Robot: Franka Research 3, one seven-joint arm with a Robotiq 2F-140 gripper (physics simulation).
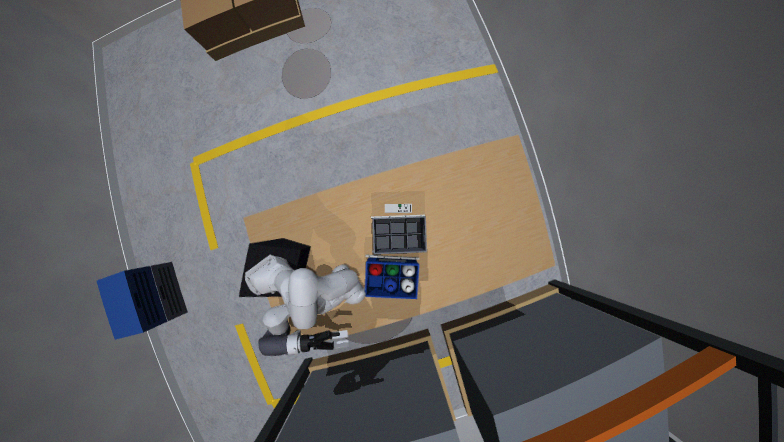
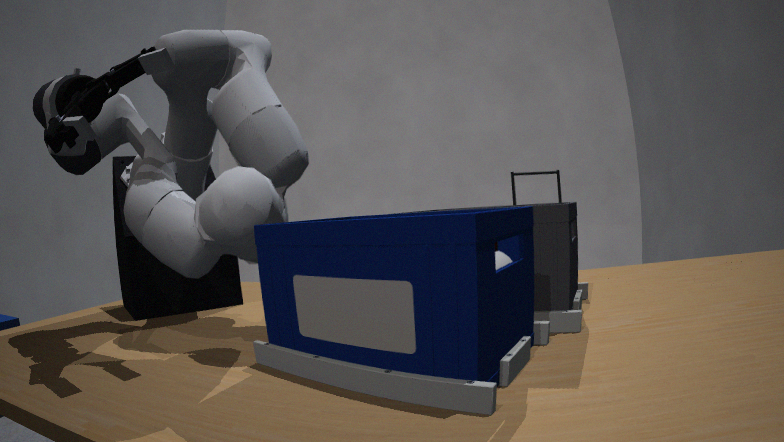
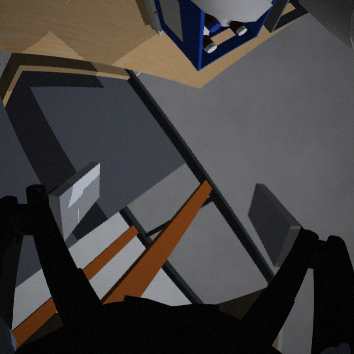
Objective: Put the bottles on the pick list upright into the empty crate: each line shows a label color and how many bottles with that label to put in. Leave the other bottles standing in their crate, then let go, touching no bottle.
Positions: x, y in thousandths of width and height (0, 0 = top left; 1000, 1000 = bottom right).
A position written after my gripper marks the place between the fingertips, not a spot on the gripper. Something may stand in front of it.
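Observation:
What I see is my own gripper (image 2: 165, 205). Image 1 shows my gripper (image 1: 445, 766) too, and so does image 3, with the gripper (image 3: 496, 538) visible there.

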